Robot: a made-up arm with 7 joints.
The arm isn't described. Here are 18 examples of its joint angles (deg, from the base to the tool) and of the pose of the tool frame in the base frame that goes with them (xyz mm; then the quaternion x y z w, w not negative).
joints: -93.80 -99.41 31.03 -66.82 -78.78 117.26 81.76
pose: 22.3 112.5 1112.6 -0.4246 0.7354 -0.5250 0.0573
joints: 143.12 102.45 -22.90 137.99 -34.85 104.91 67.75
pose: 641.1 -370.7 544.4 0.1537 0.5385 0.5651 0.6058
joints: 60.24 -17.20 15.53 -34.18 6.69 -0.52 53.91
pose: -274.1 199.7 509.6 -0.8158 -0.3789 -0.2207 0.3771
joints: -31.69 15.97 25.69 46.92 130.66 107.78 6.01
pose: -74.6 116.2 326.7 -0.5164 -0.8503 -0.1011 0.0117
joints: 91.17 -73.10 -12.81 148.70 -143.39 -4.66 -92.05
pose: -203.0 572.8 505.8 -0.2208 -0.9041 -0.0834 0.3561
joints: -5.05 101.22 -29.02 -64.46 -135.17 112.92 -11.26
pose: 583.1 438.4 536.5 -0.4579 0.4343 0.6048 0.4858
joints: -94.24 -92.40 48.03 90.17 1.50 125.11 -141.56
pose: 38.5 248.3 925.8 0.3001 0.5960 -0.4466 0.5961
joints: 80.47 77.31 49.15 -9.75 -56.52 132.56 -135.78
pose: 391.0 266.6 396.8 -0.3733 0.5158 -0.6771 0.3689
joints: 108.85 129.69 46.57 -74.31 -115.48 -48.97 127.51
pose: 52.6 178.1 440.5 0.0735 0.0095 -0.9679 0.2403
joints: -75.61 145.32 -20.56 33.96 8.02 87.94 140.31
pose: 431.1 259.0 901.3 -0.1157 0.8219 -0.3625 0.4240
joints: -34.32 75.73 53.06 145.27 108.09 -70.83 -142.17
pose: 278.7 13.5 367.7 -0.5970 0.4581 -0.6037 0.2631
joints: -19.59 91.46 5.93 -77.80 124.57 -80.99 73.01
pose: 240.6 55.1 398.7 -0.1996 0.9023 -0.1100 0.3659
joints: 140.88 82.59 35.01 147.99 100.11 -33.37 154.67
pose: 443.9 252.3 904.9 0.8103 0.4745 0.2886 0.1868
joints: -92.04 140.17 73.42 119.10 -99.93 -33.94 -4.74
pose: 384.1 -185.0 713.3 0.0548 0.5844 -0.4360 0.6822
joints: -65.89 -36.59 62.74 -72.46 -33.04 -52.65 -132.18
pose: 15.9 378.6 891.7 0.4144 0.0025 0.2997 0.8593
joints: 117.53 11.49 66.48 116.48 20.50 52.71 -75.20
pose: 313.6 168.6 665.8 -0.1721 -0.4274 -0.4311 0.7758
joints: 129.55 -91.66 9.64 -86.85 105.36 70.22 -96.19
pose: -209.6 364.6 598.7 0.3707 0.0951 -0.2573 0.8873
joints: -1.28 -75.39 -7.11 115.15 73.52 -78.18 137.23
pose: -336.8 115.5 820.3 -0.4266 0.6723 0.4564 0.3971
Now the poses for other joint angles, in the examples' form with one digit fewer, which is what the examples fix.
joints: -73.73 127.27 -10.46 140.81 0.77 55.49 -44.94
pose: 705 183 836 0.550 0.614 -0.294 0.485
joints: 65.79 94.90 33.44 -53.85 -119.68 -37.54 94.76
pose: 276 401 551 -0.013 -0.034 0.976 0.216
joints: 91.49 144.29 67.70 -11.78 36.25 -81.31 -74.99
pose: 302 41 546 0.543 0.687 -0.327 0.355
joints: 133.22 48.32 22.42 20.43 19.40 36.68 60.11
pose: 108 -120 662 -0.700 -0.669 -0.221 0.117
